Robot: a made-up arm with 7 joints. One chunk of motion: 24 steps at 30 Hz.
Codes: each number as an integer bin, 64 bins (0 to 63) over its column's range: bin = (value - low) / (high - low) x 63, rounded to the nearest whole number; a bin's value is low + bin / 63 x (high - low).
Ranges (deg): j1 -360.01..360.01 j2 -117.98..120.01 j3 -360.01..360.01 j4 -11..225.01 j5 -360.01..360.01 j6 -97.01..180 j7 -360.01..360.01
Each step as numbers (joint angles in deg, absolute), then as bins.
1 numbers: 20.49 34.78 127.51 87.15 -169.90 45.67 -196.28
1 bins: 33 40 43 26 17 32 14
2 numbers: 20.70 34.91 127.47 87.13 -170.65 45.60 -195.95
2 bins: 33 40 43 26 17 32 14
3 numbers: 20.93 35.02 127.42 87.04 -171.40 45.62 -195.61
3 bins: 33 41 43 26 17 32 14
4 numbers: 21.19 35.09 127.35 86.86 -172.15 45.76 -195.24
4 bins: 33 41 43 26 16 32 14
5 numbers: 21.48 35.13 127.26 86.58 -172.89 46.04 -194.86
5 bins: 33 41 43 26 16 33 14
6 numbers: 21.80 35.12 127.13 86.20 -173.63 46.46 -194.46
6 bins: 33 41 43 26 16 33 14
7 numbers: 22.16 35.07 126.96 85.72 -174.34 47.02 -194.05
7 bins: 33 41 43 26 16 33 15
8 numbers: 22.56 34.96 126.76 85.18 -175.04 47.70 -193.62
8 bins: 33 40 43 26 16 33 15
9 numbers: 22.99 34.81 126.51 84.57 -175.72 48.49 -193.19
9 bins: 34 40 43 26 16 33 15
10 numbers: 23.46 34.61 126.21 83.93 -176.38 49.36 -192.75
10 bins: 34 40 43 25 16 33 15
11 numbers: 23.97 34.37 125.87 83.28 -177.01 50.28 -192.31
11 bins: 34 40 43 25 16 33 15
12 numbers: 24.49 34.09 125.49 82.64 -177.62 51.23 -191.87
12 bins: 34 40 42 25 16 34 15
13 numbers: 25.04 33.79 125.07 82.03 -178.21 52.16 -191.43
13 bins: 34 40 42 25 16 34 15
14 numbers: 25.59 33.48 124.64 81.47 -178.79 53.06 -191.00
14 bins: 34 40 42 25 16 34 15
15 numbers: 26.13 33.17 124.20 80.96 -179.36 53.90 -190.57
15 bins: 34 40 42 25 16 34 15
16 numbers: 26.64 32.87 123.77 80.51 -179.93 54.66 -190.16
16 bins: 34 40 42 24 16 34 15
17 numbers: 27.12 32.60 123.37 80.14 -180.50 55.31 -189.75
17 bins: 34 40 42 24 16 35 15
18 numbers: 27.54 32.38 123.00 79.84 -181.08 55.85 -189.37
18 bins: 34 40 42 24 16 35 15
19 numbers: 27.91 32.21 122.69 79.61 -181.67 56.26 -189.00
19 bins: 34 40 42 24 16 35 15
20 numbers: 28.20 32.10 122.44 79.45 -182.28 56.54 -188.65
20 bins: 34 40 42 24 16 35 15
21 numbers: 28.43 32.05 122.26 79.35 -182.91 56.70 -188.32
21 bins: 34 40 42 24 15 35 15
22 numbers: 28.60 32.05 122.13 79.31 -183.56 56.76 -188.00
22 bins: 34 40 42 24 15 35 15
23 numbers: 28.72 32.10 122.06 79.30 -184.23 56.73 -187.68
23 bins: 34 40 42 24 15 35 15
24 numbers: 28.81 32.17 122.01 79.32 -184.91 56.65 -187.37
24 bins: 34 40 42 24 15 35 15
